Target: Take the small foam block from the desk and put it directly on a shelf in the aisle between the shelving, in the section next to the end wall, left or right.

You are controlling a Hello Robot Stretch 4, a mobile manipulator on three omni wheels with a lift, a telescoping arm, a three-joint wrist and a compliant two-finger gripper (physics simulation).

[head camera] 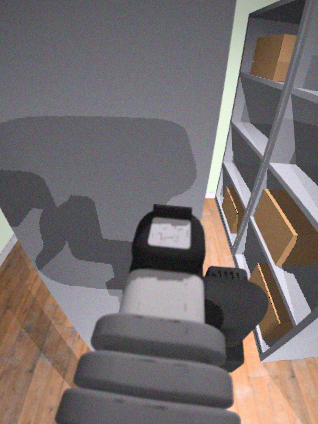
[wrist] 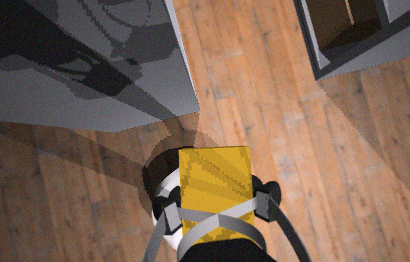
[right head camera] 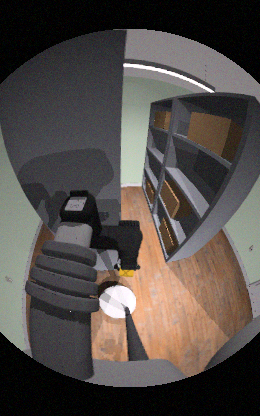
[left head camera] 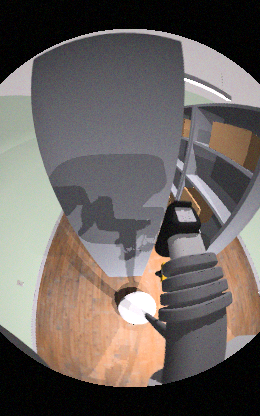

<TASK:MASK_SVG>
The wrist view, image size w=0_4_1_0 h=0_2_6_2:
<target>my gripper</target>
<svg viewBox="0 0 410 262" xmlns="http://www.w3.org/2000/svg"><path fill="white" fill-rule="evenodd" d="M313 261L294 226L279 207L282 194L278 182L268 181L263 185L258 177L252 175L253 198L219 213L181 208L180 186L178 185L171 190L168 198L164 196L154 197L152 210L157 223L148 240L141 262L155 262L163 236L172 236L183 227L182 219L198 222L198 224L192 227L180 240L176 252L177 262L277 262L268 254L267 243L263 234L252 224L238 219L238 217L253 210L255 217L267 223L273 221L278 223L300 262ZM194 244L201 237L218 227L241 233L250 238L234 238Z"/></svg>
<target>small yellow foam block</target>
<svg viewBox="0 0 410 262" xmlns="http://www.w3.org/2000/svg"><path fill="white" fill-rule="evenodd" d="M192 246L197 243L234 238L247 238L256 242L241 233L218 227L201 237ZM198 222L182 219L182 237L192 227L197 225ZM255 226L254 210L238 217L238 219ZM250 147L222 146L184 148L179 150L181 208L219 213L252 199Z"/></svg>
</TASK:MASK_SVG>
